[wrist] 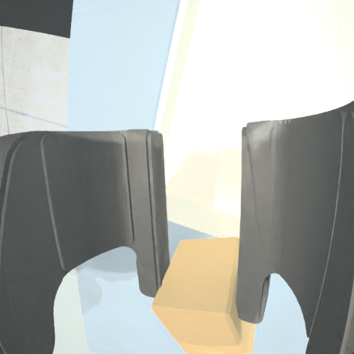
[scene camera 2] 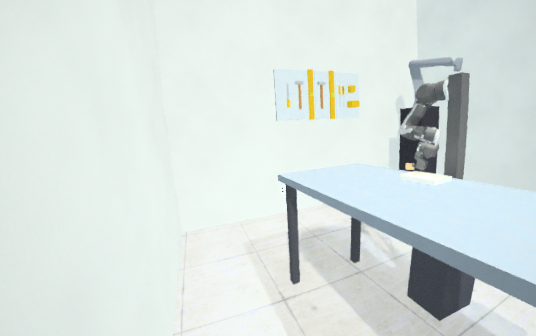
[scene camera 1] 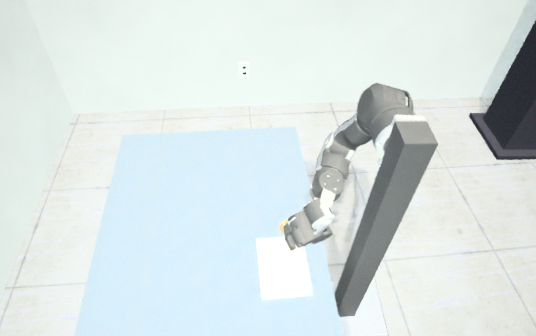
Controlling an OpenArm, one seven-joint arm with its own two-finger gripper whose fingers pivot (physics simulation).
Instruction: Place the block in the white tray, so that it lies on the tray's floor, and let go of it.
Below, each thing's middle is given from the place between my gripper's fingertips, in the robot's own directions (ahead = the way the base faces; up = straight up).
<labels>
My hand is 3 cm short of the white tray (scene camera 1: 283,273), 6 cm to the right of it and 3 cm above it.
</labels>
